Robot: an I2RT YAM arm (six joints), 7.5 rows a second.
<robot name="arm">
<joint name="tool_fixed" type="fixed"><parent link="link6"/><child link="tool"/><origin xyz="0 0 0" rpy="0 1.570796 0"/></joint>
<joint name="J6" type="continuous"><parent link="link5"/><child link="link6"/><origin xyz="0.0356 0 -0.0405" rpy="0 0 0"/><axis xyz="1 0 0"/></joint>
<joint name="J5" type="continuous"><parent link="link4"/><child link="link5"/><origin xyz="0.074 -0.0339 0.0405" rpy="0 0 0"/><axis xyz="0 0 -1"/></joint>
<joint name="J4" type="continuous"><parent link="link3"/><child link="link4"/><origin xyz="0.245 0.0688 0.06" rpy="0 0 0"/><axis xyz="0 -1 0"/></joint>
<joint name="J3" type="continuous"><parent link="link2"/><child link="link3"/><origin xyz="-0.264 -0.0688 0" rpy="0 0 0"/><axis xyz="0 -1 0"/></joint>
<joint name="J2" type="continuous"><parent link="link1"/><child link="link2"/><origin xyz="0.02 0.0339 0.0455" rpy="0 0 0"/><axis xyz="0 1 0"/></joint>
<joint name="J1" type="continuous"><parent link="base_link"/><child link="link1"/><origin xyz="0 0 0.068" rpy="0 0 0"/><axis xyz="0 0 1"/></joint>
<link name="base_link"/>
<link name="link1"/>
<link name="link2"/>
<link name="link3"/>
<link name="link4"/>
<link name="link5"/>
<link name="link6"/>
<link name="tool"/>
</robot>
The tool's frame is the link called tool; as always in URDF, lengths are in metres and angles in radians. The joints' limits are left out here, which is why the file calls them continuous.
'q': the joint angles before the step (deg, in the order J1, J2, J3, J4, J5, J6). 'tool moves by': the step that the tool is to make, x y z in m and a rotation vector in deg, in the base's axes. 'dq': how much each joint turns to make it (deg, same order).
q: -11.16, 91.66, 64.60, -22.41, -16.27, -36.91
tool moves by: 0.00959, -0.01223, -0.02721, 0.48, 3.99, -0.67
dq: -1.67, 5.18, 0.35, 0.53, -0.34, -1.05
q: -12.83, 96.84, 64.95, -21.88, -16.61, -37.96
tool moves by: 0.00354, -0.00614, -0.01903, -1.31, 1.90, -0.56
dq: -0.70, 2.83, -0.78, 1.74, 1.31, -1.15
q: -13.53, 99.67, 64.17, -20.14, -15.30, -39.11
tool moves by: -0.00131, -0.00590, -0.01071, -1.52, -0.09, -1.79
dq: -0.79, 0.78, -1.77, 3.00, 1.76, 0.00
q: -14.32, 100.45, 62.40, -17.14, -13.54, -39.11
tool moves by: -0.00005, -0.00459, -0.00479, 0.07, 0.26, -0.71
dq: -0.71, 0.71, -0.26, 0.70, 0.00, 0.00
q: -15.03, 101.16, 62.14, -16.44, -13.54, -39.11
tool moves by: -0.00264, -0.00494, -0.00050, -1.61, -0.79, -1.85
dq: -0.70, -0.52, -1.05, 1.76, 1.76, 0.17
